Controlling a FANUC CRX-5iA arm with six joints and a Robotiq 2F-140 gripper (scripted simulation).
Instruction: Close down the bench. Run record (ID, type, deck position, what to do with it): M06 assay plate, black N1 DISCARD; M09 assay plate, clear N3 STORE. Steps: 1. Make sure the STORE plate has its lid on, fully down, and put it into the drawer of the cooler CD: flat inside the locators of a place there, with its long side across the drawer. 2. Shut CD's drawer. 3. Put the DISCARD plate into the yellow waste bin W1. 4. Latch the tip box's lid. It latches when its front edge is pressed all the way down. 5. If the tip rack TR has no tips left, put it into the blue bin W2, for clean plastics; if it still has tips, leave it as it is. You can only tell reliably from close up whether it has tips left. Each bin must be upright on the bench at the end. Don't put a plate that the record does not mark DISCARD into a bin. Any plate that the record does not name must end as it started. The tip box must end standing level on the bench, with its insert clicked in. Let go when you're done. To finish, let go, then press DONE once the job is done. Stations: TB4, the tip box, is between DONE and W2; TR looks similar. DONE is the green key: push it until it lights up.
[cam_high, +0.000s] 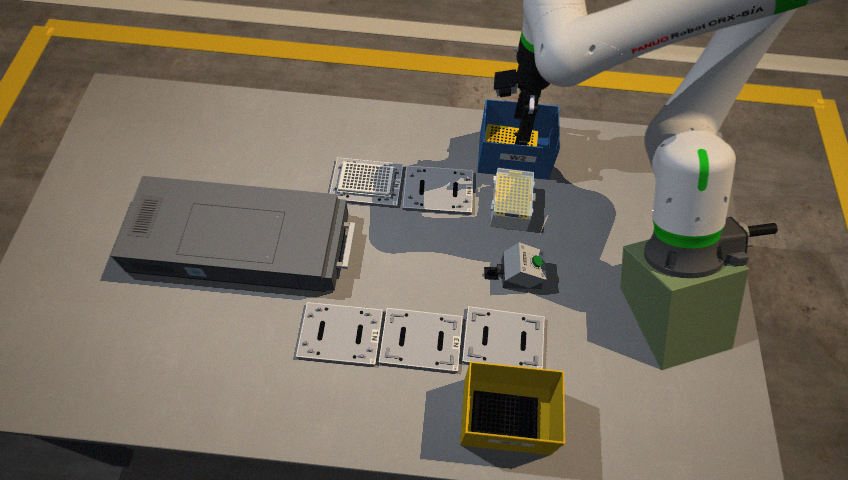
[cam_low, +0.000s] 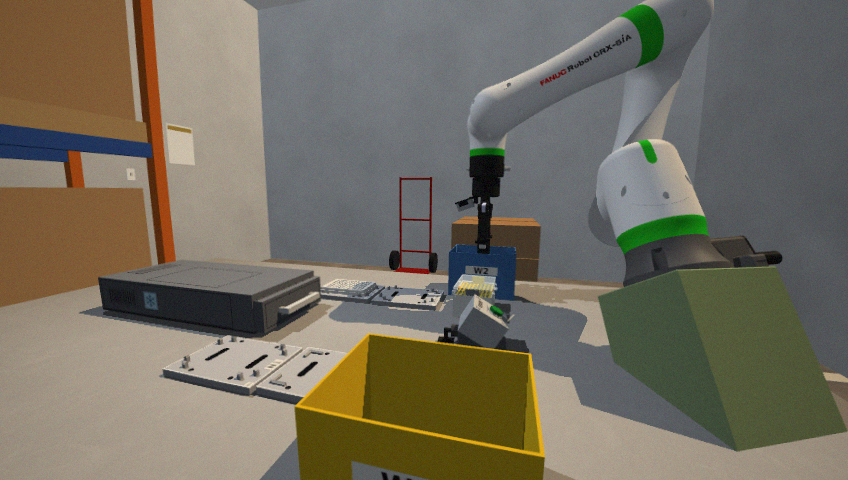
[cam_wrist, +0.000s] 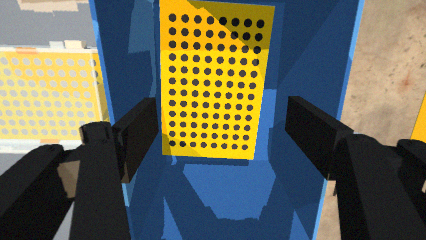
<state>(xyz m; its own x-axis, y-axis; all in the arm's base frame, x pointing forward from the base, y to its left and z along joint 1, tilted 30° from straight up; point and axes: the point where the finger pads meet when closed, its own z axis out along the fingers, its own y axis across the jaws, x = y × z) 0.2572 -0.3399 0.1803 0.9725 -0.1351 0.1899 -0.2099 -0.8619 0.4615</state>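
My hand is 1 cm short of the tip rack TR and 6 cm above it. The rest, counted from my hand: green DONE key: 2 cm ahead, 33 cm to the left, 4 cm below; blue bin W2: 6 cm below; white gridded plate: 37 cm ahead, 5 cm to the left, 8 cm below.
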